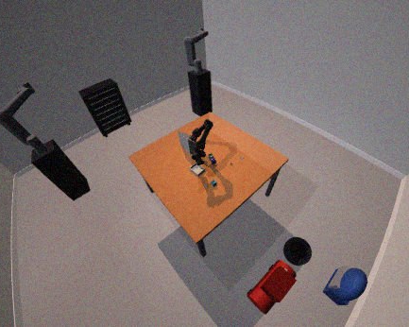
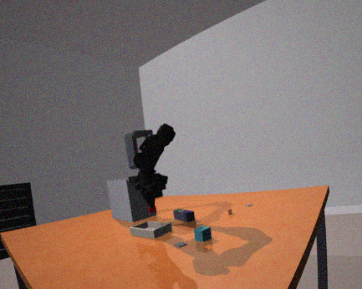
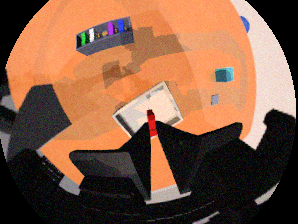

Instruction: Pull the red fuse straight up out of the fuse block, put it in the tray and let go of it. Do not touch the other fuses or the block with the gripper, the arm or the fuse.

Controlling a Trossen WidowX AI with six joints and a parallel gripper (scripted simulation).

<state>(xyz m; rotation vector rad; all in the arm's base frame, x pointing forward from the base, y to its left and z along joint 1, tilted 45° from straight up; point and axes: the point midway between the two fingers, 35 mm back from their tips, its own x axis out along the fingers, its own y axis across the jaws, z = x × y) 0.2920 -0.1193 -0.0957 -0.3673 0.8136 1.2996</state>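
Now: gripper tip 10 mm past the grey tray, 20 mm to the left of it and 90 mm above it. From my gripper tip the other things lie so: red fuse: 10 mm below; teal cube: 240 mm ahead, 10 mm to the right, 80 mm below.
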